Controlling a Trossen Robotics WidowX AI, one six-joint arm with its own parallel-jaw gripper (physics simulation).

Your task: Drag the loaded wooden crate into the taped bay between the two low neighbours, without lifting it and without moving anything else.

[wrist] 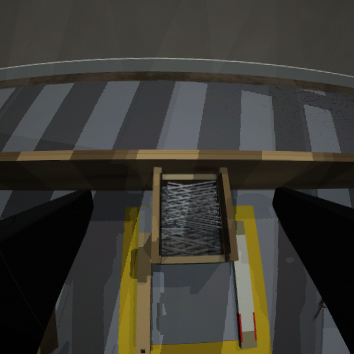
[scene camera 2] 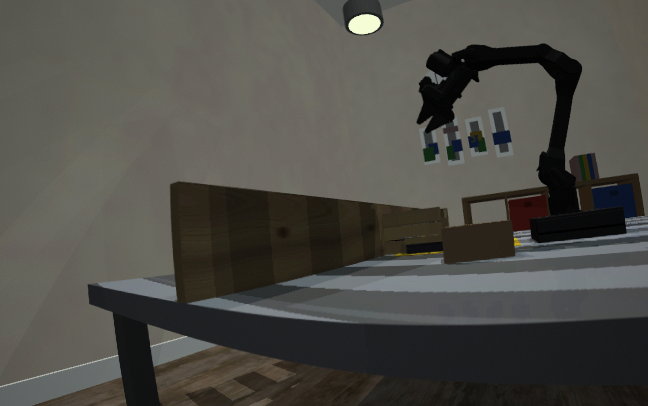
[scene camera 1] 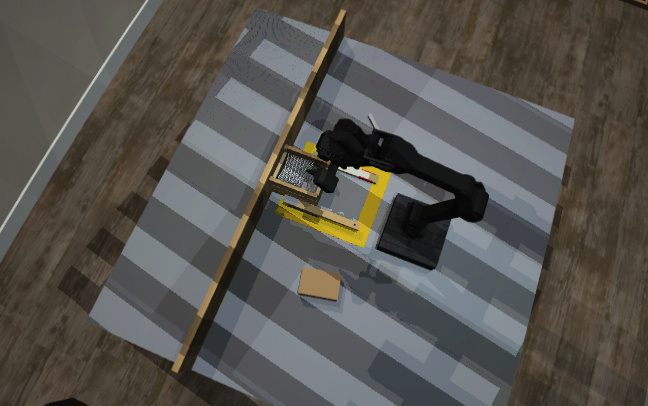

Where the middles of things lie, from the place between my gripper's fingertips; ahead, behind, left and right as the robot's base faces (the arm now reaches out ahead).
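Low wooden strip [scene camera 1: 292, 202]: my gripper 5 cm to the right of it, 5 cm past it, 31 cm above it. Flat tan block [scene camera 2: 491, 240]: far to the left of my hand, a fair way behind it, far below it. White strip with red end [wrist: 241, 275]: 13 cm to the right of my hand, 6 cm behind it, 33 cm below it.
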